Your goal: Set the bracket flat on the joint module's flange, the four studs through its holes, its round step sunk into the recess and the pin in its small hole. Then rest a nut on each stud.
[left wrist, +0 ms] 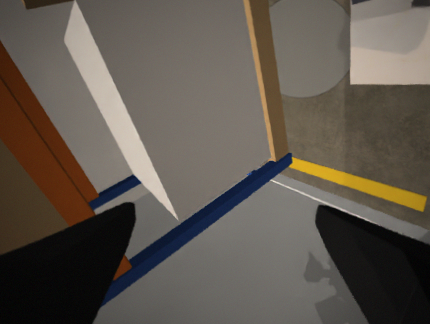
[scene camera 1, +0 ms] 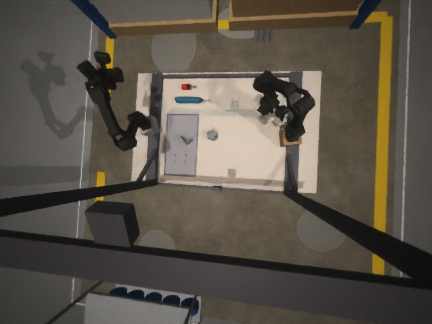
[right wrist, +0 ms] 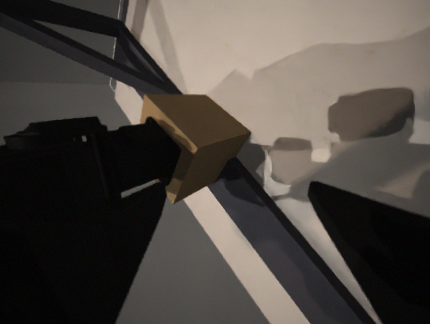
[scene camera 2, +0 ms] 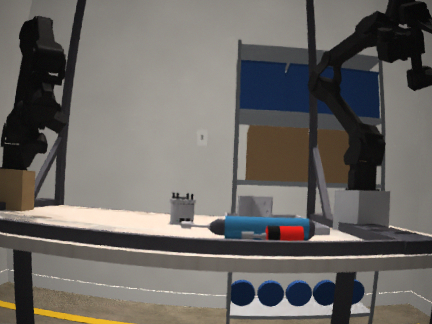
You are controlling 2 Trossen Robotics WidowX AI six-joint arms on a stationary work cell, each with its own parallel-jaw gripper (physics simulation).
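Places are measured from the left arm's base along level axes (x ahead, y left, z up), in metres.
Pixels of known places: left gripper, between the fingertips: [left wrist: 227, 212] [scene camera 1: 109, 62]; right gripper, between the fingertips: [scene camera 1: 277, 116] [right wrist: 236, 188] [scene camera 2: 25, 155]; left arm's base, origin of its link: [scene camera 1: 145, 124]; right arm's base, origin of its link: [scene camera 1: 292, 135] [right wrist: 159, 152].
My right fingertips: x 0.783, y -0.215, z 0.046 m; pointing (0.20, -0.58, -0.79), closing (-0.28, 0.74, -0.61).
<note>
Ahead of a thing's pixels: the offset from my right fingertips to its top centre. "spot": to the spot under its first point. Level surfaces: height alone.
The joint module @(dy +0.030, dx -0.395, dz -0.067 m) [scene camera 1: 212, 134] [scene camera 2: 182, 211] stands upright on the table, with dark studs on its top. The light grey bracket @(dy +0.065, dx -0.568, dz -0.067 m) [scene camera 1: 186, 140] [scene camera 2: 254, 206] is on the grey tray @(dy +0.038, dx -0.618, dz -0.126 m) [scene camera 1: 173, 129], left of the module in scene camera 1, with a plate standing up. The small nuts @(dy -0.014, dx -0.678, dz -0.132 m) [scene camera 1: 175, 155] lie near the tray's lower end; their detail is too small to tell. My left gripper [scene camera 1: 94, 62] [left wrist: 227, 212] is open and empty, outside the table's left edge. My right gripper [scene camera 1: 272, 114] [right wrist: 236, 188] is open and empty, above the table's right side. The pin and recess cannot be made out.
A blue screwdriver-like tool @(spot: dy +0.300, dx -0.482, dz -0.102 m) [scene camera 1: 188, 100] [scene camera 2: 267, 227] and a smaller red one @(dy +0.396, dx -0.456, dz -0.107 m) [scene camera 1: 186, 87] [scene camera 2: 285, 233] lie at the upper left of the table @(dz -0.142 m) [scene camera 1: 240, 160] in scene camera 1. The right arm stands on a tan block @(dy -0.125, dx +0.055, dz -0.034 m) [scene camera 2: 19, 187], the left arm on a light grey block @(dy +0.214, dx -0.784, dz -0.046 m) [scene camera 2: 361, 207].
</note>
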